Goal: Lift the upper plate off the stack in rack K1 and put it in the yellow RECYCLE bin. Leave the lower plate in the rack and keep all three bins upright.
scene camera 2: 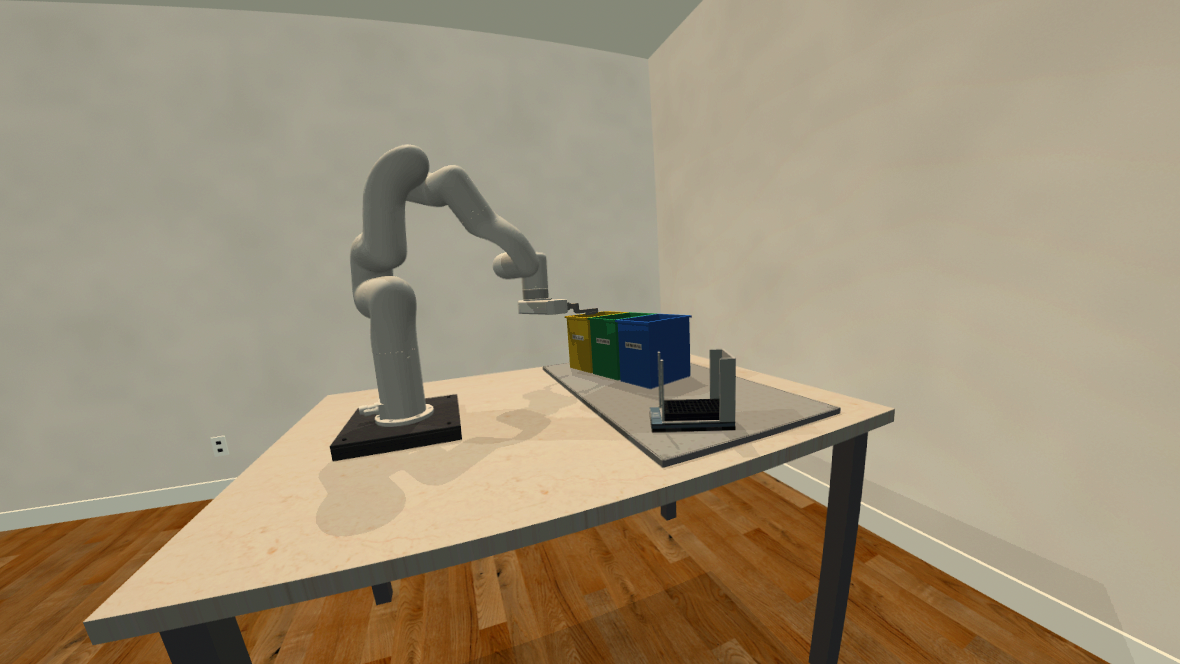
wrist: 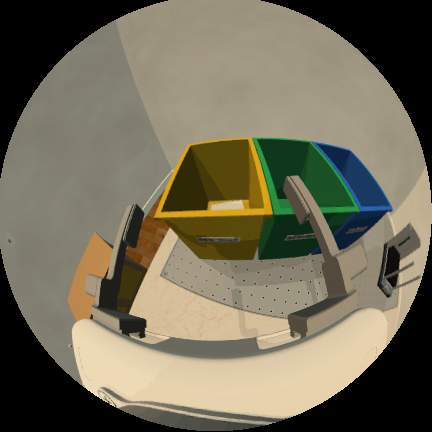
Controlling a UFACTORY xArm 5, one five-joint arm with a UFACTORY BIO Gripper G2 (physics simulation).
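Where they show: hand, its tool point: (scene camera 2: 573,311) (wrist: 207,212); arm's base, origin of its link: (scene camera 2: 405,416).
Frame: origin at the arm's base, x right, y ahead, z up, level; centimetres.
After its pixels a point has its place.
Observation:
A pale plate (wrist: 227,205) @(x -23.5, y 67.4, z -0.4 cm) lies inside the yellow bin (scene camera 2: 580,355) @(x -20.4, y 54.0, z 3.3 cm) (wrist: 230,228) @(x -19.1, y 54.2, z 12.5 cm); part of it shows low in the bin in the wrist view, the rest is hidden by the front wall. My gripper (scene camera 2: 584,310) (wrist: 215,212) @(x -20.2, y 52.5, z 18.1 cm) is open and empty at rim height by the yellow bin, its right finger in front of the green bin (scene camera 2: 604,360) @(x -8.0, y 56.2, z 3.3 cm) (wrist: 275,250) @(x -11.6, y 55.6, z 3.7 cm) in the wrist view. The blue bin (scene camera 2: 651,363) @(x 10.5, y 60.3, z 5.0 cm) (wrist: 340,241) @(x 3.7, y 58.3, z 4.4 cm) stands beside the green one. All three are upright. A black gridded plate (scene camera 2: 691,408) @(x 35.2, y 51.9, z 1.4 cm) sits in the rack (scene camera 2: 727,392) @(x 41.6, y 55.1, z 5.6 cm) (wrist: 406,241).
The bins and rack stand on a grey perforated board (scene camera 2: 594,412) @(x 14.3, y 40.7, z -3.1 cm) (wrist: 210,287) @(x -22.7, y 47.1, z -1.9 cm) on the table (scene camera 2: 247,536) @(x 31.6, y -21.4, z -3.2 cm). The rack has upright posts and a tall side wall. An orange-brown open box (wrist: 87,272) shows at the left of the wrist view.

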